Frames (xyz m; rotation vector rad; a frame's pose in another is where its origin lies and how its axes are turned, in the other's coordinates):
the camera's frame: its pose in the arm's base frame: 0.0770 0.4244 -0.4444 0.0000 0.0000 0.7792
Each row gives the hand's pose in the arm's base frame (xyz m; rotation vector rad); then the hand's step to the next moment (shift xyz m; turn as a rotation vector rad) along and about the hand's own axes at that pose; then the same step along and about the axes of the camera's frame.
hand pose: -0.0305 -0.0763 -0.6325 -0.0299 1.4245 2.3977
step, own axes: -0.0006 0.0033 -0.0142 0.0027 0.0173 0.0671
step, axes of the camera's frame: -0.0116 -0.0079 -0.0041 0.0376 0.0341 0.0473
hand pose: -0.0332 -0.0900 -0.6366 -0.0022 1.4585 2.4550
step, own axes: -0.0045 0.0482 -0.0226 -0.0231 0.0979 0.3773
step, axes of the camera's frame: -0.0372 -0.0225 0.0311 0.2306 0.1591 0.2720
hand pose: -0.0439 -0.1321 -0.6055 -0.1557 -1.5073 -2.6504
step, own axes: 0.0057 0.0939 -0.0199 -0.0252 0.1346 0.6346
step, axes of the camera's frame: -0.0419 -0.0501 0.0705 0.3859 0.2905 0.4338
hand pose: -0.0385 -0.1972 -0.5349 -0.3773 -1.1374 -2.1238
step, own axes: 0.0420 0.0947 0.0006 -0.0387 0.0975 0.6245
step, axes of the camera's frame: -0.0128 -0.0629 0.0813 0.3833 0.3095 0.3978
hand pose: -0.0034 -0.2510 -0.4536 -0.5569 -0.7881 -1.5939
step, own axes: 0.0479 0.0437 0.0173 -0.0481 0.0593 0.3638
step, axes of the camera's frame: 0.0090 -0.0383 0.0544 0.2399 0.1873 0.2134
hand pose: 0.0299 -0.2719 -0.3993 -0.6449 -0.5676 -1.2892
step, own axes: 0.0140 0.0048 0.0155 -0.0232 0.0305 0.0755
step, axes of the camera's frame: 0.0065 -0.0033 0.0201 0.0690 0.0365 0.0328
